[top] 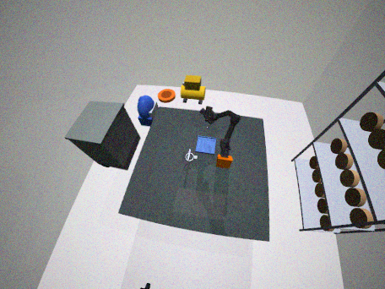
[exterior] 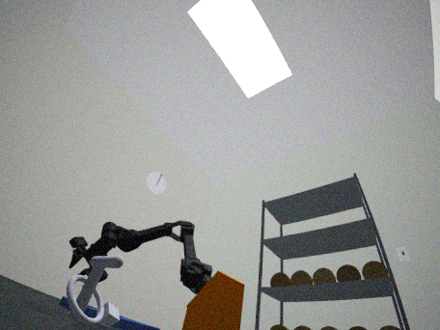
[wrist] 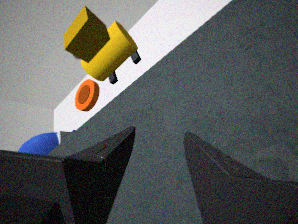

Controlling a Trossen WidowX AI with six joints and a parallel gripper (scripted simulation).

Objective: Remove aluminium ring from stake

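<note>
My gripper tip is now 480 mm to the right of the aluminium ring, 150 mm short of it and 70 mm above it. The rest, counted from my gripper tip: blue tray 320 mm to the left, 90 mm below.
</note>
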